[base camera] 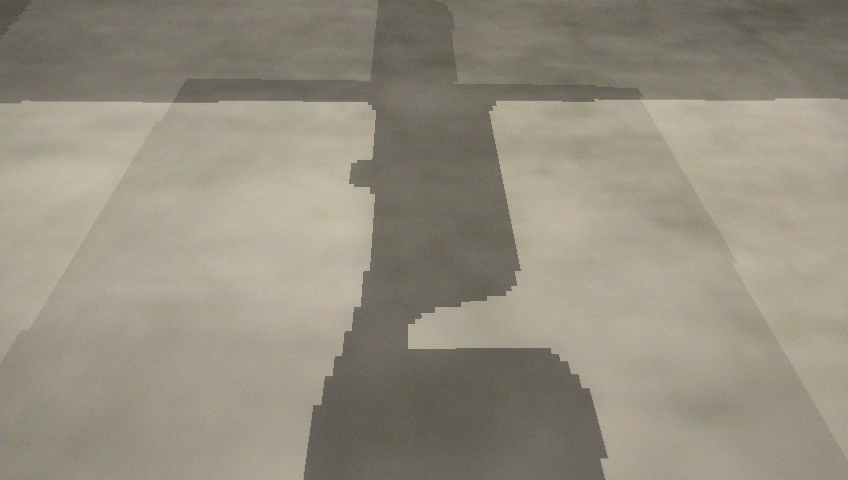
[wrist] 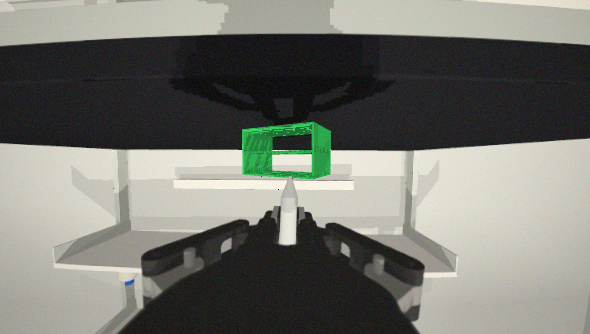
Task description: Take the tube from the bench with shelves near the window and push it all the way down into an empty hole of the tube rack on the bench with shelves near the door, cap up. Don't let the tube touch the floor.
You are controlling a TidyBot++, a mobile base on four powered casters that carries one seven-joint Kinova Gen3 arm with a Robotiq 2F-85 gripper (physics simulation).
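Frame: origin at the arm's base, x ahead, y left, z up, level; millimetres.
Seen in the pictures: gripper, between the fingertips: (wrist: 288, 215).
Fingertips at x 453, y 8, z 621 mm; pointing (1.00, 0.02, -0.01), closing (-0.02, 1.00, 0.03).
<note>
Offsets run from my fingertips to a thing's top centre. "*": to the spot under its first point. Level surfaces: height alone.
My gripper (wrist: 288, 215) is shut on the white tube @(9 mm back, 1 mm right, 80 mm up) (wrist: 287, 227) in the wrist view. The tube's pointed end sticks out past the fingertips, towards the green rack; its cap end does not show. The green tube rack @(* 70 mm ahead, 45 mm left, 61 mm down) (wrist: 321, 156) is an open box frame at the dark bench top @(103 mm down) (wrist: 90, 117), beyond the tip. In the picture the tip meets the rack's lower edge; whether they touch I cannot tell. The rack's holes cannot be made out. Neither gripper, tube nor rack shows in the base view.
Behind the rack, the wrist view shows a narrow white shelf (wrist: 263, 185), upright posts (wrist: 122, 195) (wrist: 409, 195) and a wider shelf with raised ends @(335 mm up) (wrist: 90, 252). A small blue-banded object @(592 mm ahead, 756 mm right, 532 mm up) (wrist: 129, 281) shows below it. The base view shows floor @(1018 mm down) (base camera: 267, 226) with the arm's shadow.
</note>
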